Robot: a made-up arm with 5 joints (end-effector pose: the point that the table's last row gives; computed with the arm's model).
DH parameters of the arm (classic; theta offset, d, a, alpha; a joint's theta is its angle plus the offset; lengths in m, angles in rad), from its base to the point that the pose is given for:
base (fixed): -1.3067 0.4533 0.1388 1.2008
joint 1: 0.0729 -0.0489 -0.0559 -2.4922
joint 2: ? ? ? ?
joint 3: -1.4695 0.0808 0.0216 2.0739
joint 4: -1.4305 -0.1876 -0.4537 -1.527
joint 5: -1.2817 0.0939 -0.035 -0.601
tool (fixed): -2.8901 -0.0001 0 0
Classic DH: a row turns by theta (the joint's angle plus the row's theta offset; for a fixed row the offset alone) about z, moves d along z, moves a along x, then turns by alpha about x.
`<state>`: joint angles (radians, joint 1 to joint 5).
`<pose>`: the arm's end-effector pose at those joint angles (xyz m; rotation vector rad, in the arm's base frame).
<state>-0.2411 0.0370 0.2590 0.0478 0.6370</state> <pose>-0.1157 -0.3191 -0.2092 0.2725 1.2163 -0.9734</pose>
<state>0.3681 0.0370 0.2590 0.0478 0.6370</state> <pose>0.0515 -0.6559 -0.0196 -0.2159 0.7863 -1.0323</pose>
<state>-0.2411 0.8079 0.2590 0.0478 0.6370</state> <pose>-0.1907 0.1338 -0.2007 0.6551 1.6454 -0.3358</pose>
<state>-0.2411 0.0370 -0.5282 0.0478 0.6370</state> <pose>-0.1601 -0.3039 -0.2192 -0.3474 1.5565 -0.4598</pose>
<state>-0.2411 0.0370 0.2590 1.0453 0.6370</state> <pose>-0.5398 -0.1673 -0.0765 0.0788 2.2446 -0.9588</pose>
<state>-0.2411 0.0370 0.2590 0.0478 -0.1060</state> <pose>-0.1196 -0.3310 -0.1871 -0.3935 0.9780 -1.4024</pose>
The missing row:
joint 2: -0.8048 -0.2434 -0.0992 -1.8825
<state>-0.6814 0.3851 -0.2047 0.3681 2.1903</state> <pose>-0.3524 0.2103 -0.0813 1.9653 2.1729 0.7378</pose>
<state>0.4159 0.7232 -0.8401 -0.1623 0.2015</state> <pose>-0.0669 -0.2998 -0.2626 -0.9830 1.0535 0.0407</pose>
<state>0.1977 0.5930 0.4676 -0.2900 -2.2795</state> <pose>0.0579 -0.3035 -0.1258 -1.9124 -0.5920 -2.2762</pose>
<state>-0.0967 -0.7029 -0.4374 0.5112 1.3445</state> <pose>-0.3574 -0.6490 0.1471 0.0437 1.7132 -1.3017</pose>
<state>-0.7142 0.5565 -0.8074 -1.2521 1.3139</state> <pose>0.2646 0.3771 0.2246 1.3292 0.6864 0.9343</pose>
